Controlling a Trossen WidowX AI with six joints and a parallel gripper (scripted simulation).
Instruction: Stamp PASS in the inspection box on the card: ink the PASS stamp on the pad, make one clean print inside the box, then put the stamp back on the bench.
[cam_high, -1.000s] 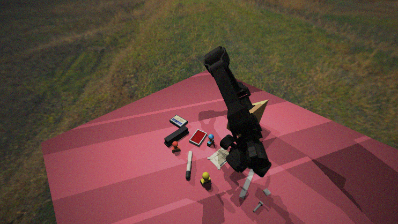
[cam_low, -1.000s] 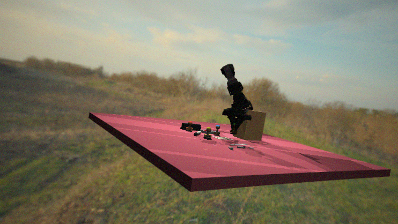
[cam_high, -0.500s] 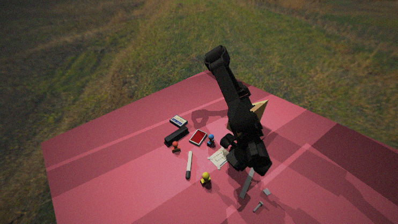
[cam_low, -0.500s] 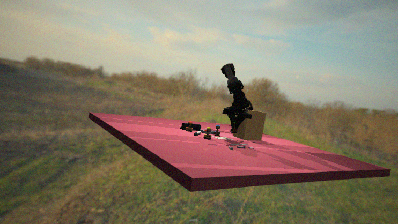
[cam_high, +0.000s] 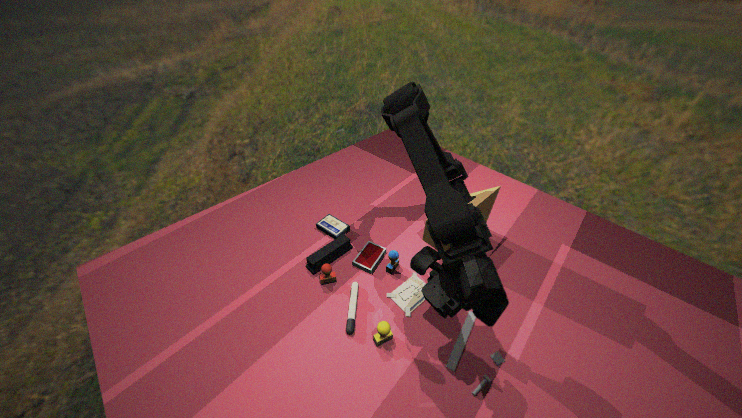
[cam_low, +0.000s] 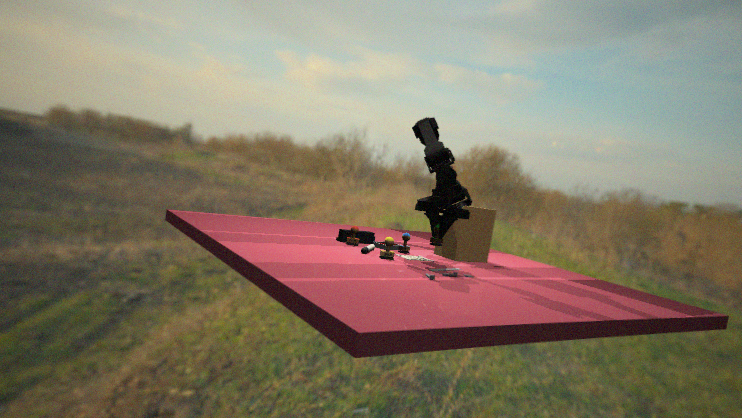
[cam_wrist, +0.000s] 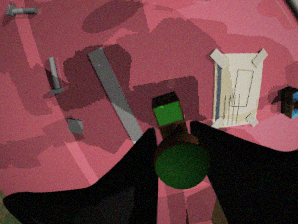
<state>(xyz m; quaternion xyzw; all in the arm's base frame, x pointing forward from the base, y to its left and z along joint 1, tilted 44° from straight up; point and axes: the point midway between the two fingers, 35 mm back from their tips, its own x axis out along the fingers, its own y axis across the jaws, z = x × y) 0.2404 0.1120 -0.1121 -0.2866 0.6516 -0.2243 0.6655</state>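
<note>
Now: the red ink pad 10 mm ahead of my gripper tip, 250 mm to the right of it and 80 mm below it. Round my gripper tip: grey strip 10 mm behind, 50 mm to the left, 80 mm below; cream card 100 mm to the right, 90 mm below; green-knobbed stamp right at my gripper tip.
</note>
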